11 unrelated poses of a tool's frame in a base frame.
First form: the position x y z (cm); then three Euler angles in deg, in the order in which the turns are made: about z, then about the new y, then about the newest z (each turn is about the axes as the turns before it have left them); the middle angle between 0 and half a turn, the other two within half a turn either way.
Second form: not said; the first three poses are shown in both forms.
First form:
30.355, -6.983, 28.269, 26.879, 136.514, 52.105
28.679, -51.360, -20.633, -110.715, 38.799, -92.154
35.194, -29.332, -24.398, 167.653, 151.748, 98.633
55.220, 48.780, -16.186, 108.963, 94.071, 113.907
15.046, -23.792, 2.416, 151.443, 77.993, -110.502
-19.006, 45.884, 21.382, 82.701, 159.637, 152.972
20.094, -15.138, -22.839, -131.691, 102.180, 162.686
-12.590, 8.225, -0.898, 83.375, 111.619, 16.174
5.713, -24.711, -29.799, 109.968, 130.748, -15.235
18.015, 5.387, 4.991, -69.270, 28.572, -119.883
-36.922, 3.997, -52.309, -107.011, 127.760, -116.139
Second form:
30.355, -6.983, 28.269, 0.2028, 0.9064, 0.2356, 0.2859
28.679, -51.360, -20.633, -0.0536, -0.3278, 0.9245, 0.1870
35.194, -29.332, -24.398, 0.5494, -0.7991, -0.1781, 0.1669
55.220, 48.780, -16.186, -0.0316, -0.7311, -0.6344, 0.2491
15.046, -23.792, 2.416, -0.4751, -0.4126, 0.2718, 0.7281
-19.006, 45.884, 21.382, -0.5664, -0.8049, -0.1563, 0.0825
20.094, -15.138, -22.839, 0.4217, -0.6540, 0.1678, 0.6053
-12.590, 8.225, -0.898, -0.4578, 0.6890, 0.4291, 0.3629
5.713, -24.711, -29.799, -0.8071, 0.4183, 0.3066, 0.2822
18.015, 5.387, 4.991, 0.1055, -0.2231, 0.9660, 0.0773
-36.922, 3.997, -52.309, 0.0714, -0.8950, 0.4094, 0.1619

